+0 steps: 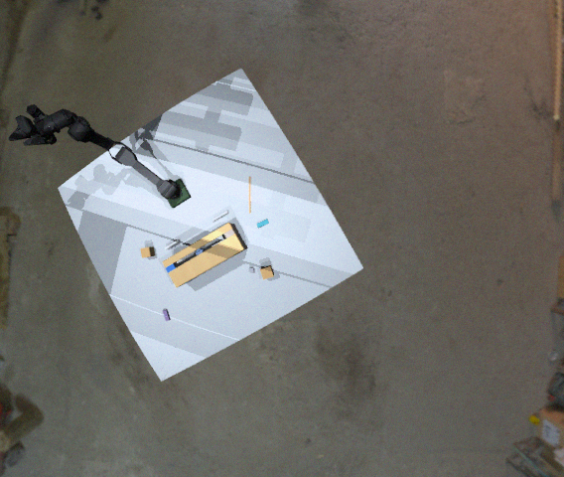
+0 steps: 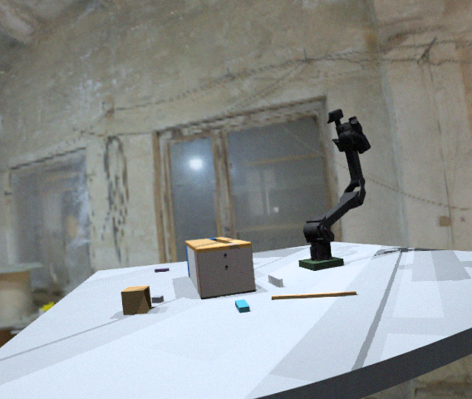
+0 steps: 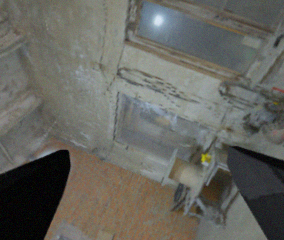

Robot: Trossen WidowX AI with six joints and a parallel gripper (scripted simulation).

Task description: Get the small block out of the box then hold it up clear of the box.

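Now: gripper tip 55 cm short of the box, 40 cm to the right of it and 50 cm above it. From my gripper tip the other things lie so: purple block (83 cm ahead, 6 cm to the left, 56 cm below); then light blue block (57 cm ahead, 39 cm to the left, 48 cm below); then thin wooden stick (37 cm ahead, 71 cm to the left, 56 cm below).
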